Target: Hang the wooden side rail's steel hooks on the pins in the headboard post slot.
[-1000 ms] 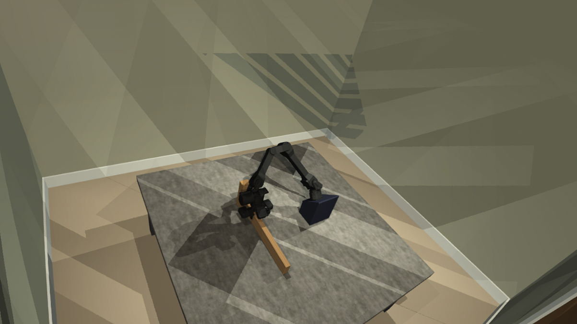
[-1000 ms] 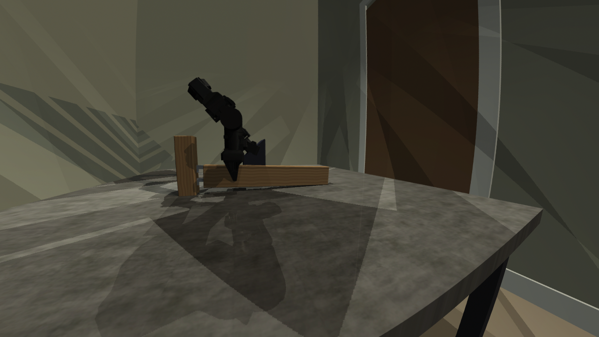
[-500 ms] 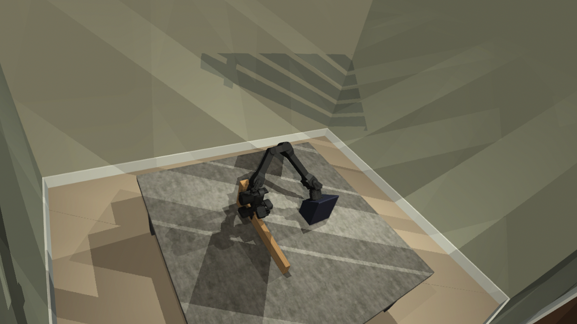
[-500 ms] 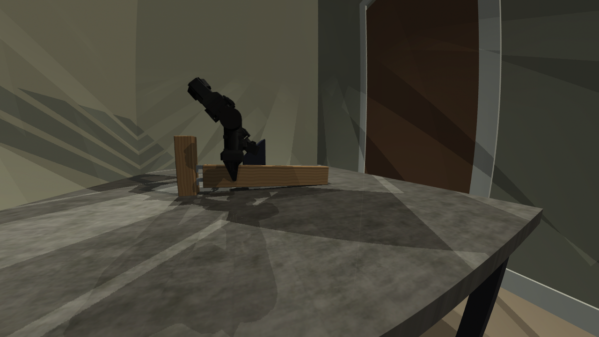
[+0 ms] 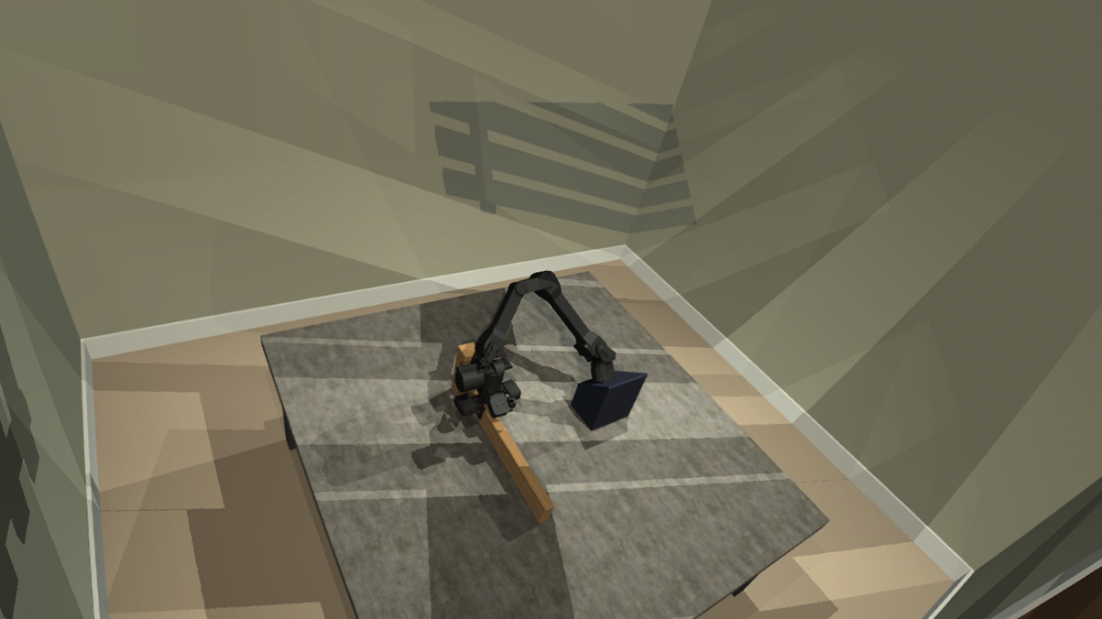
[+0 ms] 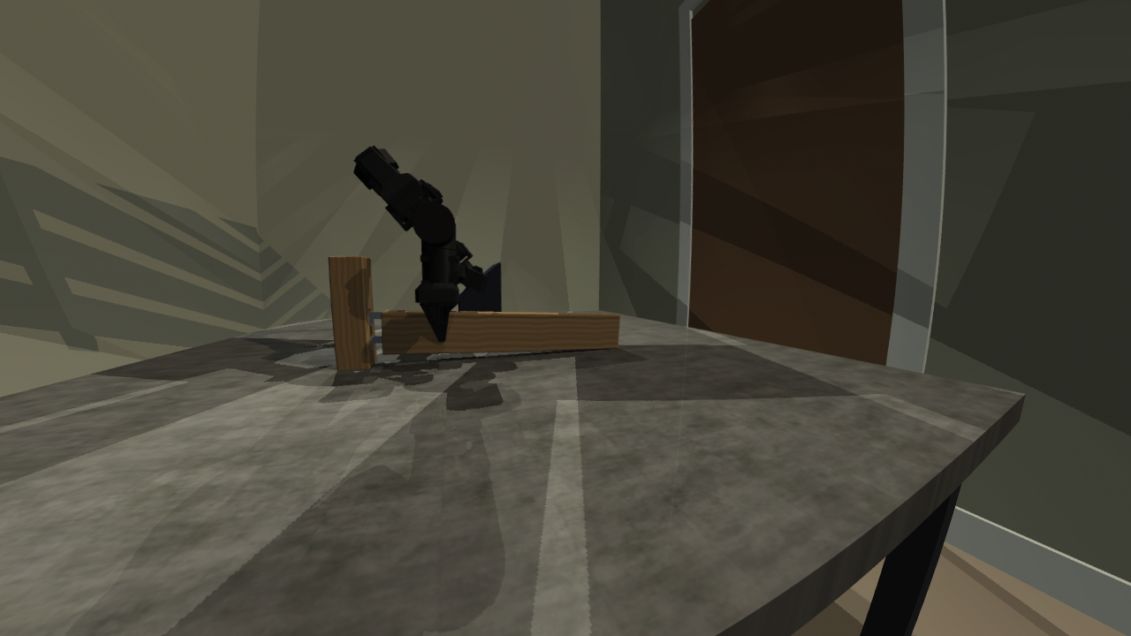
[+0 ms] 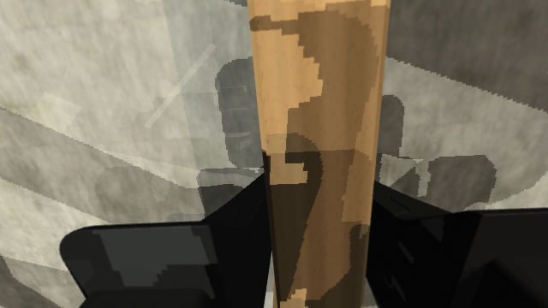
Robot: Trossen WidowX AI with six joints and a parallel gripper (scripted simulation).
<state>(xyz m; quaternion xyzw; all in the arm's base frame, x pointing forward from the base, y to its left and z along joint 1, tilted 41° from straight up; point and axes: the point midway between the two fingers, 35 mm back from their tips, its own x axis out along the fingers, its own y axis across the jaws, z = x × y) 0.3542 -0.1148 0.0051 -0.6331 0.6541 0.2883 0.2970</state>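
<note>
My gripper tip is now 14 cm to the left of the headboard post and 4 cm below it.
</note>
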